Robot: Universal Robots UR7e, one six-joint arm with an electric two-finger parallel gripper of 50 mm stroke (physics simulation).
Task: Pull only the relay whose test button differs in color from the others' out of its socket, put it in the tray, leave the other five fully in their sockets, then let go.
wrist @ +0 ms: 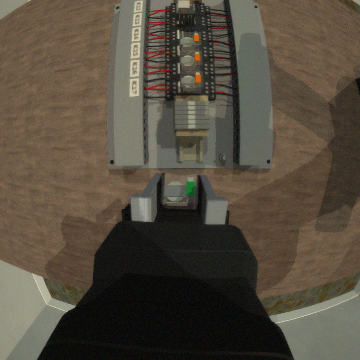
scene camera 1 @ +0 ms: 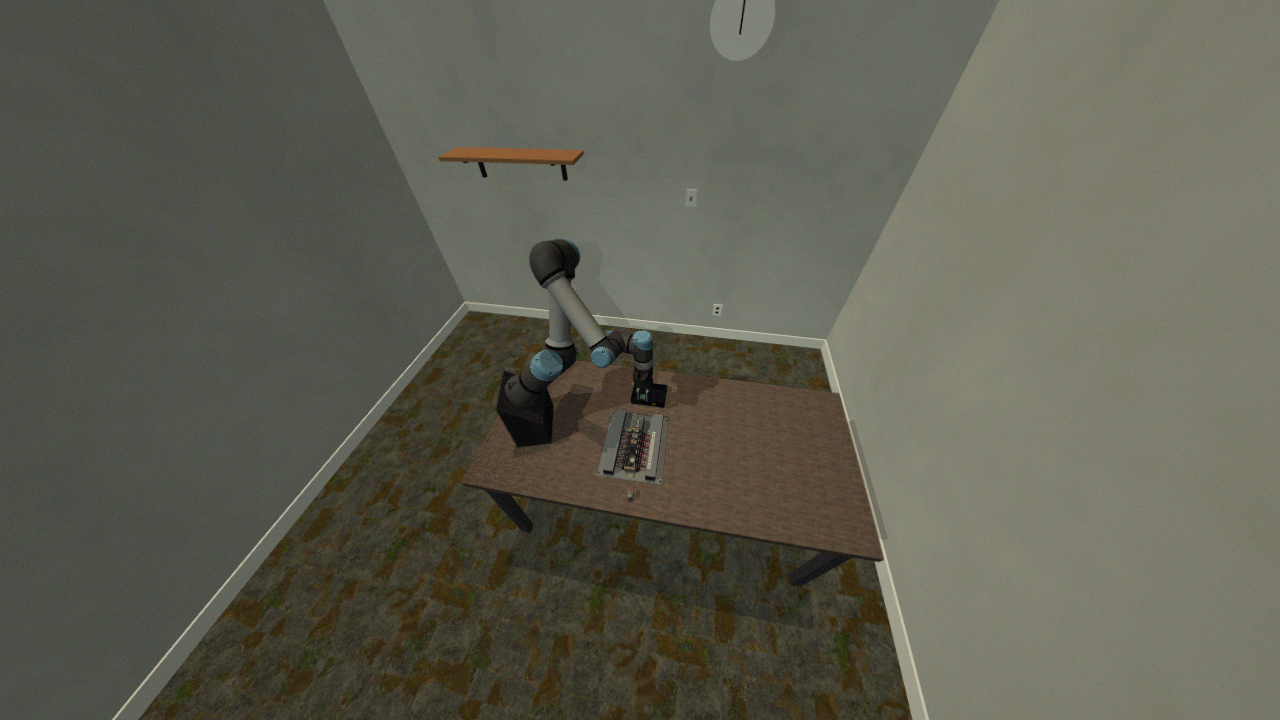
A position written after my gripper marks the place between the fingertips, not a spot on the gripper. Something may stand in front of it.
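The wrist view shows a relay (wrist: 180, 191) and my gripper (wrist: 180, 185).
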